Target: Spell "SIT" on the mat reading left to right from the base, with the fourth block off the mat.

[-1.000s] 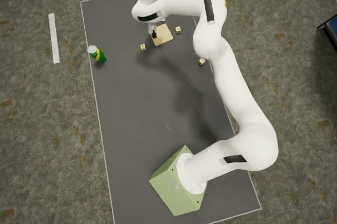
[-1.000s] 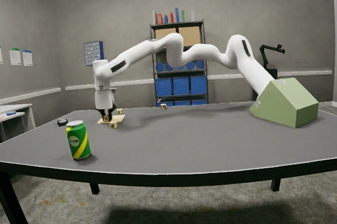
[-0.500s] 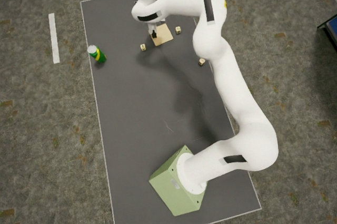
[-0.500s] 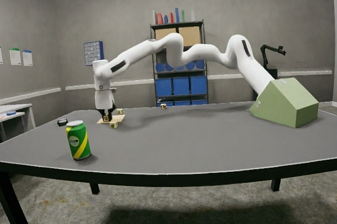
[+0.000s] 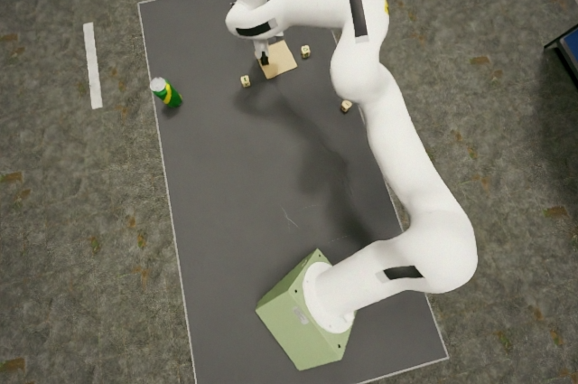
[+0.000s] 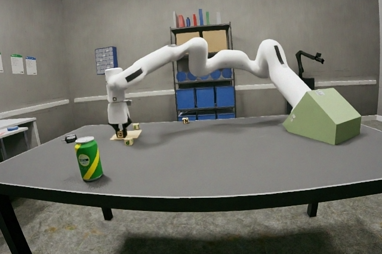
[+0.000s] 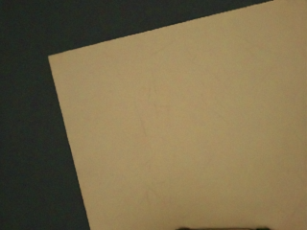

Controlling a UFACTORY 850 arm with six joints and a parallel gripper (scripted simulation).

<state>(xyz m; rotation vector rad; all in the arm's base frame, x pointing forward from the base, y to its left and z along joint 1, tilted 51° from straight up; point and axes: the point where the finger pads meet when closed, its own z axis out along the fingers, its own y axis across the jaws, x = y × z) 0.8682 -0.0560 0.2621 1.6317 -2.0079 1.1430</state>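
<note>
The tan mat lies 20 mm behind my hand, 50 mm to the right of it and 30 mm below it. The rest, counted from my hand: small black object 290 mm ahead, 20 mm to the right, 10 mm below; yellow can 20 mm ahead, 410 mm to the left, 30 mm above.
</note>
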